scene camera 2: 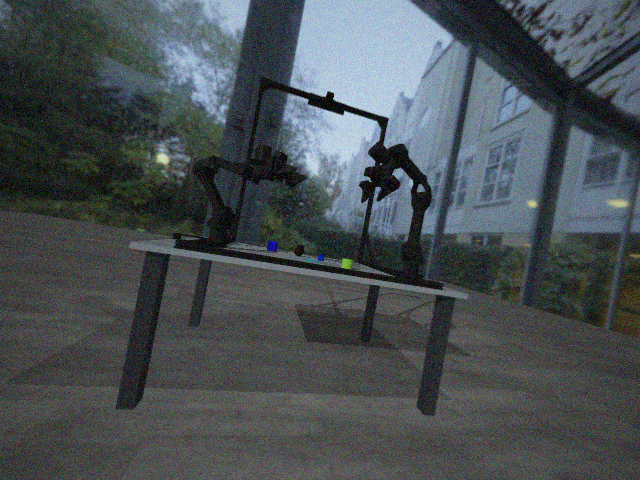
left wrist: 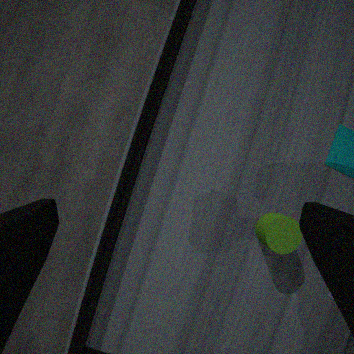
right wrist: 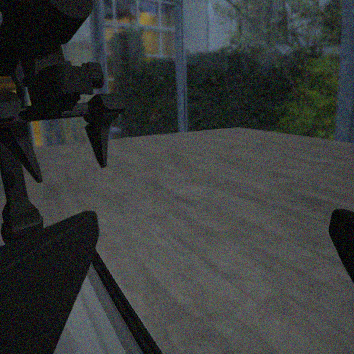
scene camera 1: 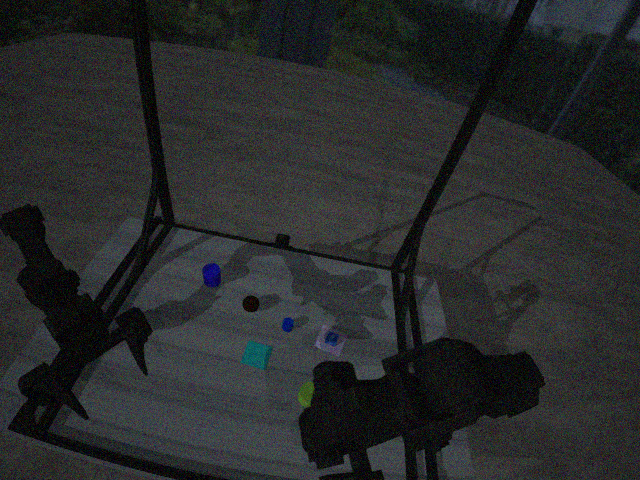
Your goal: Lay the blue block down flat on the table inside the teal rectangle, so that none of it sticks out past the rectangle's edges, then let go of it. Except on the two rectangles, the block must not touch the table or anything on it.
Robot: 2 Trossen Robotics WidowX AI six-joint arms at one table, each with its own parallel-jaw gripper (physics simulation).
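Where they show: left gripper, fingertip midpoint: (scene camera 2: 369, 201) (left wrist: 181, 212) (right wrist: 73, 173); right gripper, fingertip midpoint: (scene camera 2: 302, 173) (right wrist: 214, 222) (scene camera 1: 117, 395); left arm's base, link origin: (scene camera 2: 409, 276) (scene camera 1: 417, 436); right arm's base, link origin: (scene camera 2: 216, 241).
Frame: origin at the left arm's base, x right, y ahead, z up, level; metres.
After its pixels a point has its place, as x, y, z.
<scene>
The blue block (scene camera 1: 331, 338) {0.305, 0.161, 0.000} rests on the lilac rectangle (scene camera 1: 334, 350) {0.275, 0.155, -0.018} right of the table's middle in scene camera 1. The teal rectangle (scene camera 1: 256, 354) {0.285, 0.377, -0.018} (scene camera 2: 311, 260) {0.286, 0.376, -0.018} (left wrist: 344, 149) {0.274, 0.380, -0.018} lies to its left, with no object on it. My left gripper (scene camera 2: 372, 198) {0.000, 0.317, 0.276} (left wrist: 181, 212) {0.000, 0.317, 0.276} (right wrist: 73, 173) {0.000, 0.317, 0.276} is open and empty, high above the table; in scene camera 1 its fingers are hidden by its own arm. My right gripper (scene camera 1: 116, 395) {0.083, 0.591, 0.324} (scene camera 2: 297, 179) {0.083, 0.591, 0.324} (right wrist: 214, 222) {0.083, 0.591, 0.324} is open and empty, raised at the left of scene camera 1. The block does not show in either wrist view.
A small blue cylinder (scene camera 1: 287, 324) {0.356, 0.285, 0.012} (scene camera 2: 320, 257) {0.351, 0.291, -0.002} stands between the rectangles, slightly behind. A dark red ball (scene camera 1: 250, 303) {0.423, 0.386, 0.027} (scene camera 2: 299, 250) {0.414, 0.392, 0.015} and a larger blue cylinder (scene camera 1: 211, 274) {0.528, 0.501, 0.035} (scene camera 2: 272, 246) {0.520, 0.511, 0.007} are farther back left. A yellow-green cylinder (scene camera 1: 306, 394) {0.148, 0.267, 0.025} (scene camera 2: 346, 263) {0.135, 0.274, 0.006} (left wrist: 279, 233) {0.147, 0.258, 0.025} is partly behind the left arm in scene camera 1.
</scene>
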